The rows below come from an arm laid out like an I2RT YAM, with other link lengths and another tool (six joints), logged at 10 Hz.
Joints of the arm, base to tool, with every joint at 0 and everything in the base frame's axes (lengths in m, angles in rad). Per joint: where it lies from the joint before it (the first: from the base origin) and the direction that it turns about. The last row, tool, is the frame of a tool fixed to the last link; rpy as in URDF.
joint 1: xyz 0 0 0.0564 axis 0 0 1
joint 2: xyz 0.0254 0.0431 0.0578 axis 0 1 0
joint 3: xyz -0.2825 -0.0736 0 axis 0 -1 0
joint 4: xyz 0.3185 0.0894 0.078 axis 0 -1 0
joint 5: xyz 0.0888 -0.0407 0.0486 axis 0 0 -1
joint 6: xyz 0.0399 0 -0.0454 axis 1 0 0
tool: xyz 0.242 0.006 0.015 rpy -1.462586 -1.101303 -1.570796
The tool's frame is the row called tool.
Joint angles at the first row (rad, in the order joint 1, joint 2, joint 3, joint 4, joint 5, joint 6):
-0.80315, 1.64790, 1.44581, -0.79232, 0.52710, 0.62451
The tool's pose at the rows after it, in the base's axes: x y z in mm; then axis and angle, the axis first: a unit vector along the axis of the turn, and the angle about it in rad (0 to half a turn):
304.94 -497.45 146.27 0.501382 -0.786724 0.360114 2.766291
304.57 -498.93 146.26 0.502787 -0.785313 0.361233 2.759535
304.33 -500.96 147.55 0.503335 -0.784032 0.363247 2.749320
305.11 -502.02 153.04 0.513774 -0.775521 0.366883 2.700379
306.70 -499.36 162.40 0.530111 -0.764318 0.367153 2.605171
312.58 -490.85 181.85 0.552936 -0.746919 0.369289 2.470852
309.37 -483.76 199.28 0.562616 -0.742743 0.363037 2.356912
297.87 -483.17 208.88 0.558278 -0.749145 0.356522 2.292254
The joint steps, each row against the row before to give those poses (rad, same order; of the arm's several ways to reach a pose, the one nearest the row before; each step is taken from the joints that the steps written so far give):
0.00700, -0.01074, -0.00656, 0.00376, 0.01314, -0.00895
0.00002, 0.00103, -0.00308, 0.00747, 0.00583, -0.00657
0.00152, 0.00297, 0.00065, 0.00640, 0.01061, -0.00495
0.02072, 0.00689, 0.00129, 0.00905, 0.05277, -0.02351
0.04679, 0.02510, 0.01912, -0.01367, 0.10741, -0.01898
0.07269, 0.03851, 0.04031, -0.03936, 0.15425, -0.01563
0.04578, 0.04803, 0.06250, -0.08817, 0.12433, 0.02915
0.00652, 0.02710, 0.03695, -0.06773, 0.06410, 0.04053

